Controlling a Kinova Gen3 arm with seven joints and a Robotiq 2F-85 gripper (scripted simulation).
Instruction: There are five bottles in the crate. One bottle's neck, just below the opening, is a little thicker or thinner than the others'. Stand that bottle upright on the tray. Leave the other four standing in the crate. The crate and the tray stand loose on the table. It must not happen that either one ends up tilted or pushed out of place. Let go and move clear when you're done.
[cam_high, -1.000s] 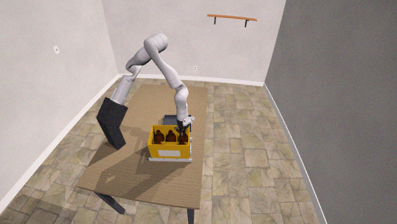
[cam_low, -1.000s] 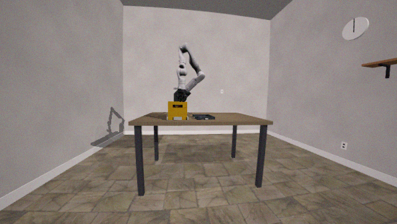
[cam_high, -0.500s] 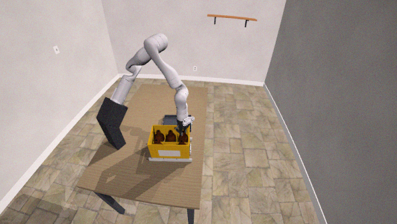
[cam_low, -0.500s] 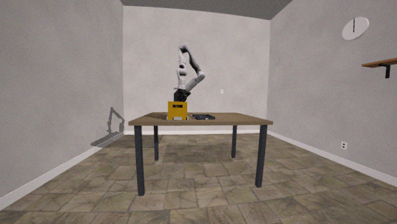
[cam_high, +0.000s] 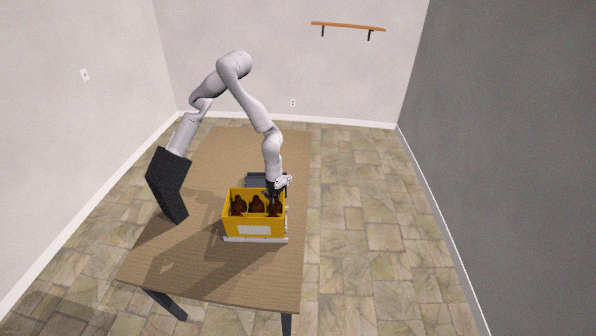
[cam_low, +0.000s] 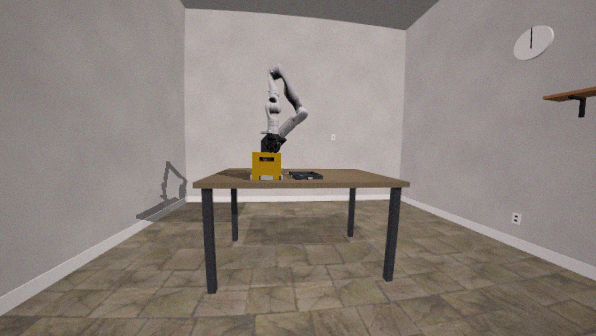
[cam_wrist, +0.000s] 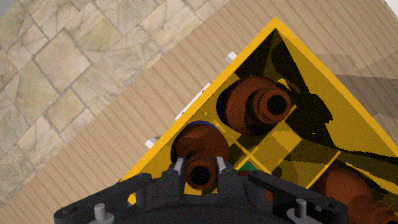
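Now: the yellow crate 8 cm behind my hand, 6 cm to the right of it and 7 cm below it. Round my hand: dark grey tray (11 cm behind, 23 cm to the left, 14 cm below).
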